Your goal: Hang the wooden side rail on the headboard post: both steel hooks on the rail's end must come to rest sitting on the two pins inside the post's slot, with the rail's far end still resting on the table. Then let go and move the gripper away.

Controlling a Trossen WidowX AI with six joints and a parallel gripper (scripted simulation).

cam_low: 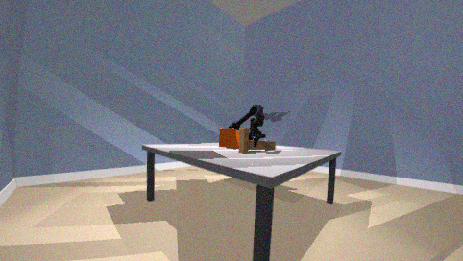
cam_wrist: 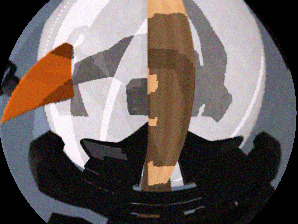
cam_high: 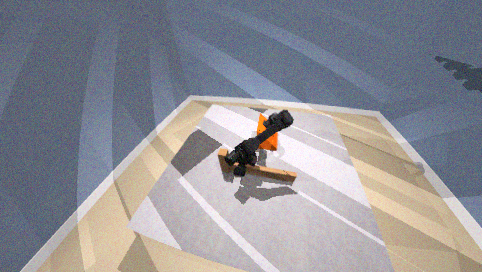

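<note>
Now: the wooden headboard post 11 cm to the right of my gripper tip and 4 cm above it.
</note>
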